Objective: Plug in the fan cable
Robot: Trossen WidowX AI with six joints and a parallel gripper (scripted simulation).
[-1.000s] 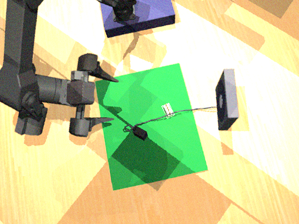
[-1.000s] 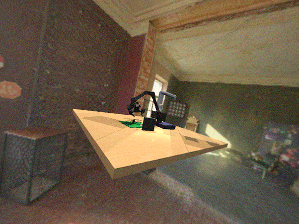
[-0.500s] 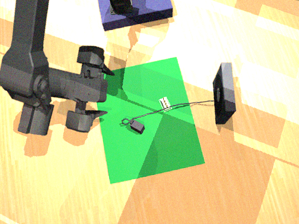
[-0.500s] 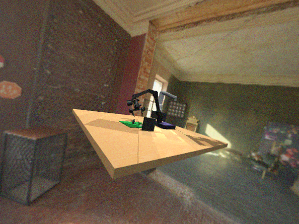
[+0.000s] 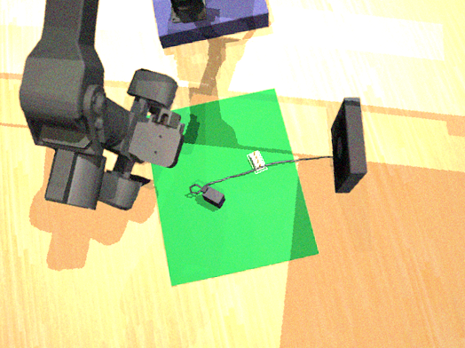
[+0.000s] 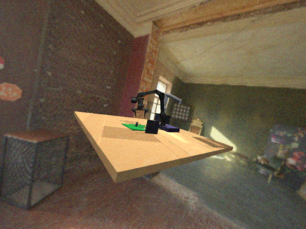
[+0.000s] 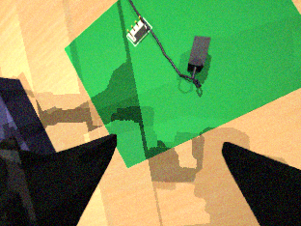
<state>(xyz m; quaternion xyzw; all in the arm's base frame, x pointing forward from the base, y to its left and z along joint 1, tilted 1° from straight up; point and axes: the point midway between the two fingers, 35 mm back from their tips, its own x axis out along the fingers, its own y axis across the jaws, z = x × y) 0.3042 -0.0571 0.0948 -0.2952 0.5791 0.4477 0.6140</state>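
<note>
The dark plug lies 8 cm below my gripper tip, 7 cm to the left of it and 6 cm ahead of it. The rest, counted from my gripper tip: black fan 28 cm to the left, 4 cm below, 1 cm ahead; white four-pin header 15 cm to the left, 10 cm below; green board 11 cm below, 10 cm to the left, 3 cm ahead.
</note>
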